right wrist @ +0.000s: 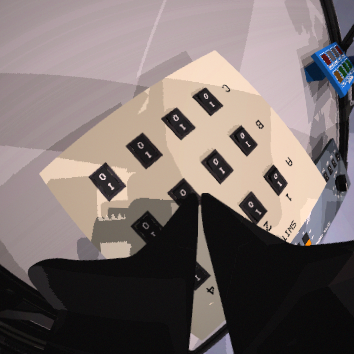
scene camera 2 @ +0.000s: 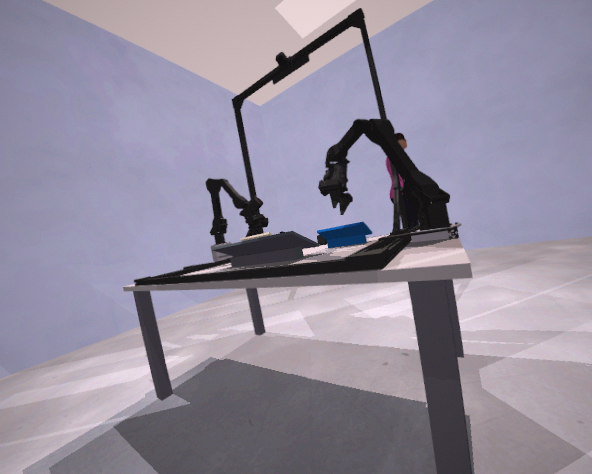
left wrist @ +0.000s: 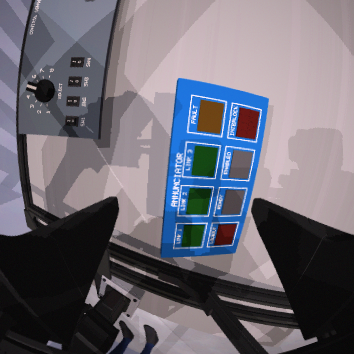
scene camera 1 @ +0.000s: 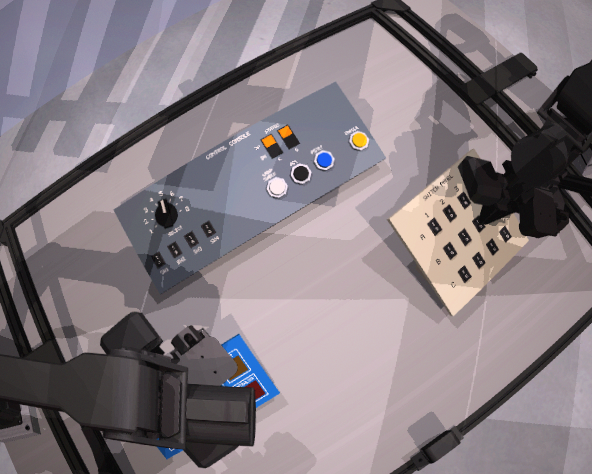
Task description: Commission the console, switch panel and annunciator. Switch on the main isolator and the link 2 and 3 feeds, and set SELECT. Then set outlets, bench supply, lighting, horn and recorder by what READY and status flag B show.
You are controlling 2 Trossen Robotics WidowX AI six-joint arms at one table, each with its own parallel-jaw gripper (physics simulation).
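Places are measured from the left arm's base along level axes (x left, y up, z ahead), in metres.
Pixels of known places: left gripper, fingertip midpoint: (scene camera 2: 338,211) (left wrist: 185,204); right gripper, fingertip midpoint: (right wrist: 197,199) (scene camera 1: 482,221); left arm's base at its link origin: (right wrist: 352,91) (scene camera 2: 435,227) (left wrist: 116,298) (scene camera 1: 5,409); right arm's base at its link origin: (scene camera 2: 220,244).
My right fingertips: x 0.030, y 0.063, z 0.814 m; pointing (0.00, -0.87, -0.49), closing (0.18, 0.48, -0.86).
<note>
Ahead of a thing's pixels: the offset from my right fingertips to its top centre. "*": to the spot under its first point.
The grey console {* dz -0.311, dx +0.209, dy -0.018 m} (scene camera 1: 235,175) (scene camera 2: 272,244) has a SELECT knob {dz -0.428, dx +0.179, dy +0.010 m} (scene camera 1: 166,216) (left wrist: 44,91) pointing at 5 and two status flags (scene camera 1: 272,146) (scene camera 1: 288,136), each orange above and black below. The cream switch panel (scene camera 1: 405,225) (right wrist: 215,65) carries rockers in rows A, B and C. My right gripper (scene camera 1: 482,222) (right wrist: 197,199) is shut, its tips beside the third rocker of row B; contact is unclear. My left gripper (scene camera 2: 339,207) (left wrist: 185,204) is open and empty above the blue annunciator {* dz -0.358, dx -0.108, dy -0.048 m} (scene camera 1: 270,387) (left wrist: 215,92). LINK tiles look green, READY and ENABLED grey, LOCKOUT and INTERLOCK dark red, FAULT amber.
White, black, blue and yellow buttons (scene camera 1: 277,187) (scene camera 1: 301,173) (scene camera 1: 324,160) (scene camera 1: 359,140) stand along the console's right half. Small switches SW1 to SW4 sit below the knob. A black frame (scene camera 1: 165,107) borders the table. The left arm hides part of the annunciator in scene camera 1.
</note>
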